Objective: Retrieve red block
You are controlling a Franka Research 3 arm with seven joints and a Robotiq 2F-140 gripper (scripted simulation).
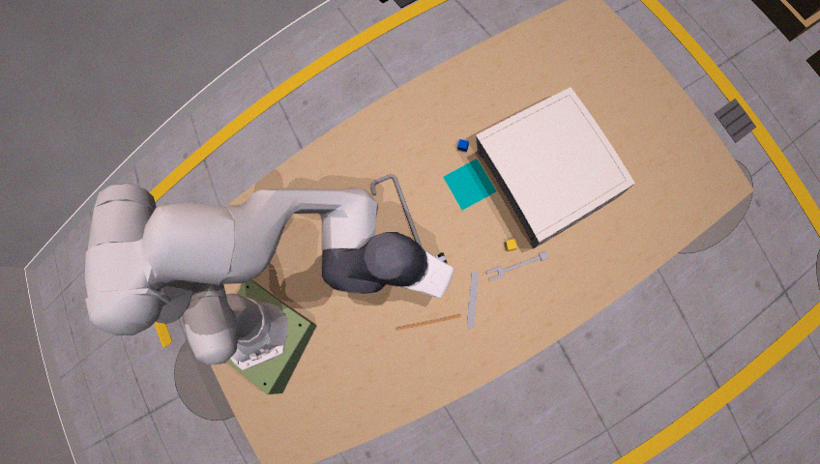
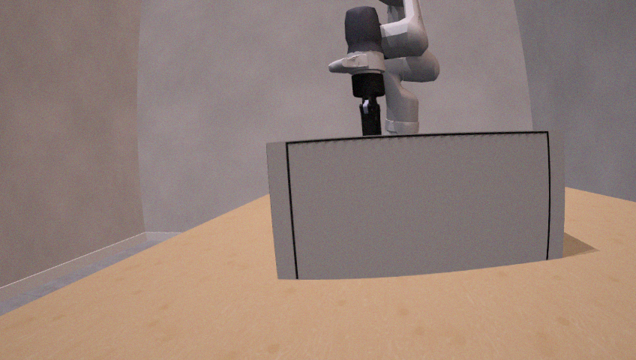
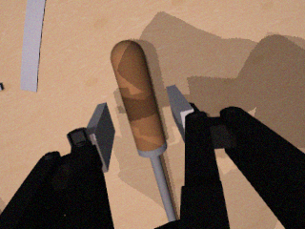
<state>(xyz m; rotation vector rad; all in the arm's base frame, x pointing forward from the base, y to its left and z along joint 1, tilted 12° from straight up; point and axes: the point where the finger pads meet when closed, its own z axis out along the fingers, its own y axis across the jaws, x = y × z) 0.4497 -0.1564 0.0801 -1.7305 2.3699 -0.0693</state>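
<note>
My hand is 130 mm to the right of the hook tool and 70 mm above it. Also, from my hand: yellow block: 220 mm ahead, 70 mm to the right, 70 mm below; grey bar: 120 mm to the right, 80 mm below, 50 mm ahead; thin wooden stick: 100 mm to the right, 80 mm below, 80 mm behind.
</note>
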